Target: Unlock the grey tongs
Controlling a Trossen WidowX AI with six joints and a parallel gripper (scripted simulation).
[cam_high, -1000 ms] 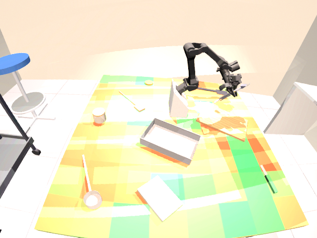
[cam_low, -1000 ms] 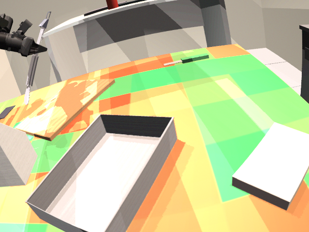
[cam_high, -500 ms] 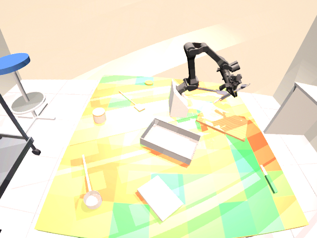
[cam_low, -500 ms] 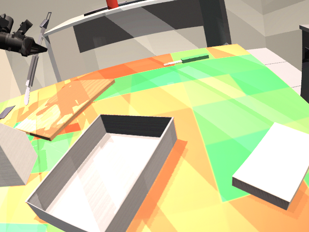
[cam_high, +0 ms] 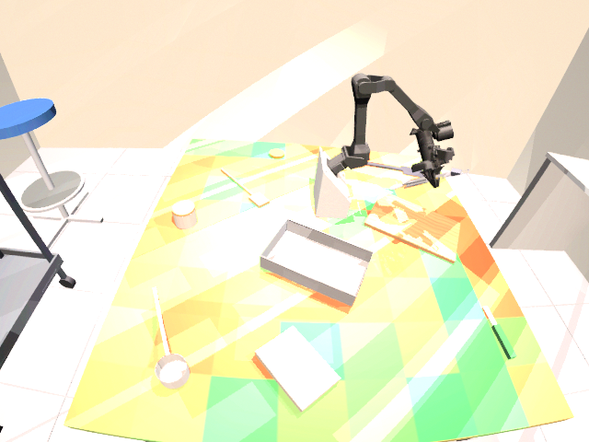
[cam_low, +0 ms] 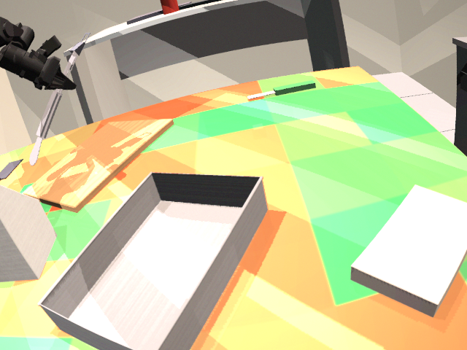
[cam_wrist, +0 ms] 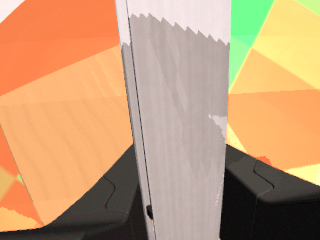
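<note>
Right now my gripper tip is 180 mm above the wooden board and 20 mm to the left of it. Round my gripper tip: grey roasting tin 400 mm to the right, 250 mm ahead, 160 mm below; then dark spatula 400 mm behind, 180 mm below, 20 mm to the right; then white slab 590 mm ahead, 430 mm to the right, 180 mm below.
</note>
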